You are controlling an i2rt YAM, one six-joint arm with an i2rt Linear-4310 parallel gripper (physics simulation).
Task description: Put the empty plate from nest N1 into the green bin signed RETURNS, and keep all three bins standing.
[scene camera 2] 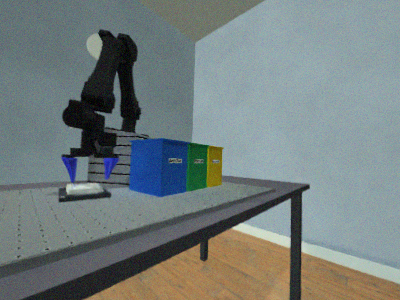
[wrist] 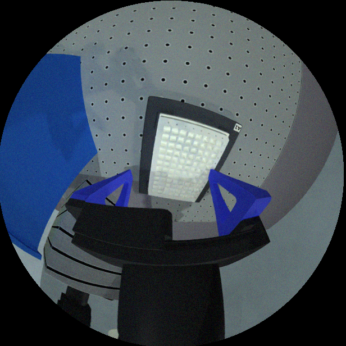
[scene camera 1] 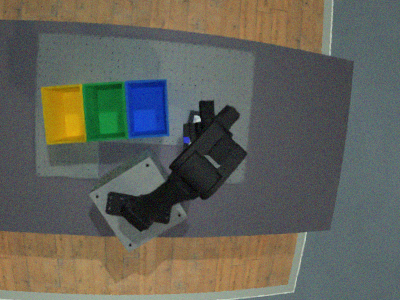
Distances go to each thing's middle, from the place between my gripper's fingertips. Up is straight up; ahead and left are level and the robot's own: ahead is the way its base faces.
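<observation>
The blue bin point(scene camera 2: 158, 167) is 20 cm to the left of my hand, 5 cm ahead of it and 5 cm above it. As for the dark nest point(wrist: 189, 111), it is 4 cm below my hand and 2 cm to the right of it, while the green bin point(scene camera 1: 105, 112) is 33 cm to the left of my hand, 2 cm ahead of it and 5 cm above it. Going by their middles, the green bin is the farthest from my hand of the things named here. The white plate point(wrist: 184, 151) is 2 cm below my hand and 2 cm to the right of it.
</observation>
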